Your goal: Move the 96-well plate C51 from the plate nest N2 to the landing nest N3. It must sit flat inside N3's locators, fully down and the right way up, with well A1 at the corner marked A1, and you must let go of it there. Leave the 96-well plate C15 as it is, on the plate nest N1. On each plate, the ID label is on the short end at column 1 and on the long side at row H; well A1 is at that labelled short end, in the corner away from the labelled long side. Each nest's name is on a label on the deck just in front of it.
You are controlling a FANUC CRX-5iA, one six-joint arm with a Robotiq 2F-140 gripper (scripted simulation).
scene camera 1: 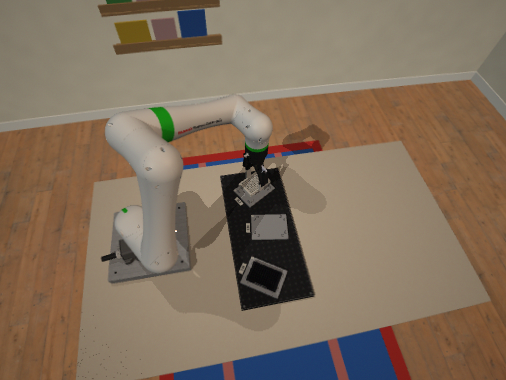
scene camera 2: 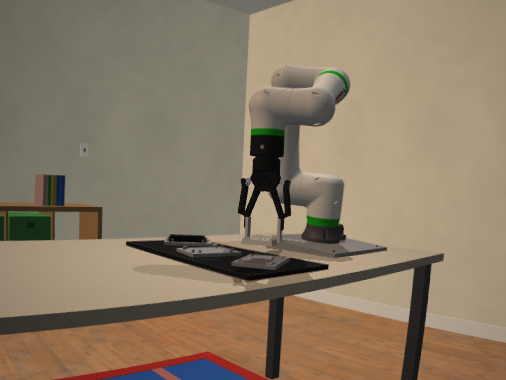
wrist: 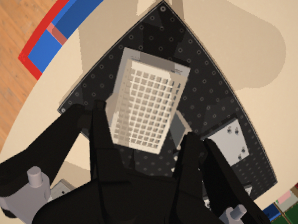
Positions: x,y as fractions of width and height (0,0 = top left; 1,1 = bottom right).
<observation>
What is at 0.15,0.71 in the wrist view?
My gripper.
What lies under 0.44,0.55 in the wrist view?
A white 96-well plate C51.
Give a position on a grey plate nest N2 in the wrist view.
0.53,0.28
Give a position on a landing nest N3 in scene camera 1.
0.53,0.60
</observation>
